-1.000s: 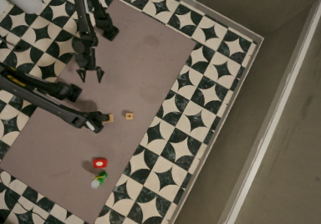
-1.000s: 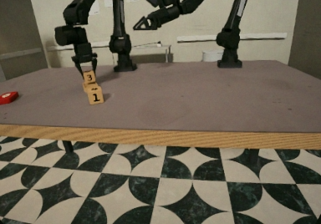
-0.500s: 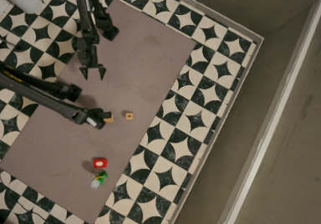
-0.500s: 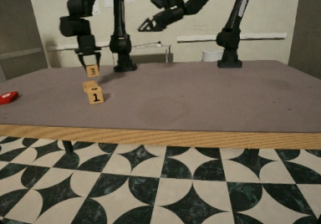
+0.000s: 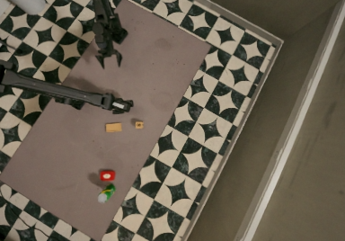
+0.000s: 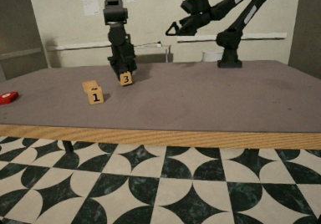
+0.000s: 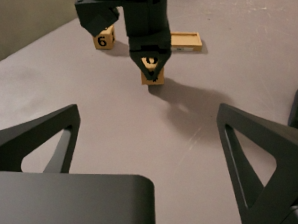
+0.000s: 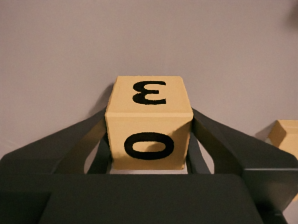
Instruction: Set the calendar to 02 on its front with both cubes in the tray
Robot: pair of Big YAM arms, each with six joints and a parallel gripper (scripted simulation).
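Now: the wooden tray 1 cm ahead of my right hand, 15 cm to the right of it and 2 cm below it. Also, from my right hand: cube right at my right hand; red block 14 cm ahead, 45 cm to the right, 2 cm below; white bottle 20 cm ahead, 53 cm to the right, 3 cm above.
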